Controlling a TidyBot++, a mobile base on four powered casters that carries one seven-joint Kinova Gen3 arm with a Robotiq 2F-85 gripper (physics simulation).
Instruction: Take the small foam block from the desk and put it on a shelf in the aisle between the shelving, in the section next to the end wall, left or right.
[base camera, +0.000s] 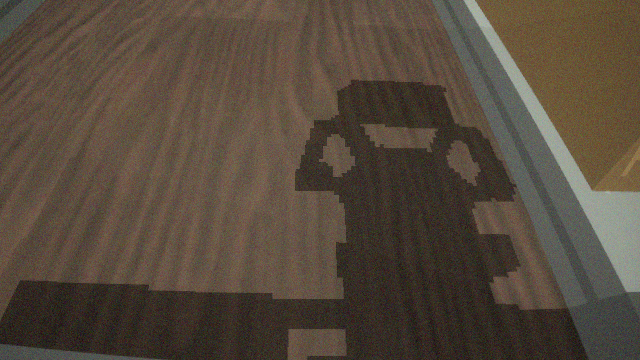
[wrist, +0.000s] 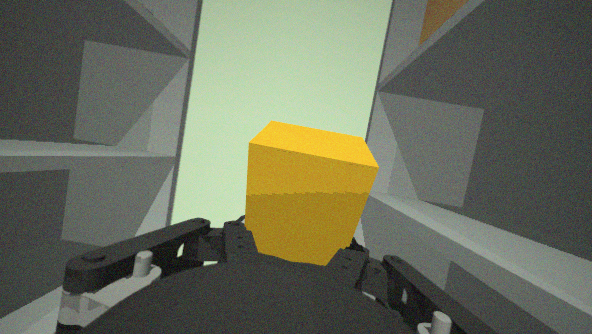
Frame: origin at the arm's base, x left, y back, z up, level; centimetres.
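Seen in the pictures: gripper, fingertip midpoint: (wrist: 296, 230).
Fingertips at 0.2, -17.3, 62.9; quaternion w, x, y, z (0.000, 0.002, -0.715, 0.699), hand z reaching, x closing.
Note:
Pixels of each thing's top centre, then the offset from my fingertips to it, as dx, dy, dz. "pt": a spot on its surface instead. Level surfaces: height alone.
- yellow foam block, top centre: (wrist: 315, 127) -0.1, +2.7, +7.8
- shelf board, surface height: dz -3.5
- brown wood floor, surface height: dz -102.6
- orange thing, surface spot: (wrist: 440, 17) pt -27.0, -41.1, +47.6
The yellow foam block (wrist: 307, 200) is held between the two black fingers of my gripper (wrist: 296, 230) in the wrist view, with its top face tilted toward the camera. The gripper is shut on it. Behind the block stands the pale green end wall (wrist: 285, 65). Grey shelving with a shelf board (wrist: 90, 150) stands on the left, and more grey shelving with a shelf board (wrist: 480, 230) stands on the right. The block is in the aisle between them, apart from both as far as I can see. The gripper and block do not show in the base camera view.
In the base camera view the brown wood floor (base camera: 175, 150) runs down the aisle and bears the dark shadow of the arm and gripper. A grey shelving base (base camera: 525, 165) runs along the right side, with an orange-brown surface (base camera: 575, 75) beyond it. An orange thing (wrist: 440, 17) shows at the upper right in the wrist view.

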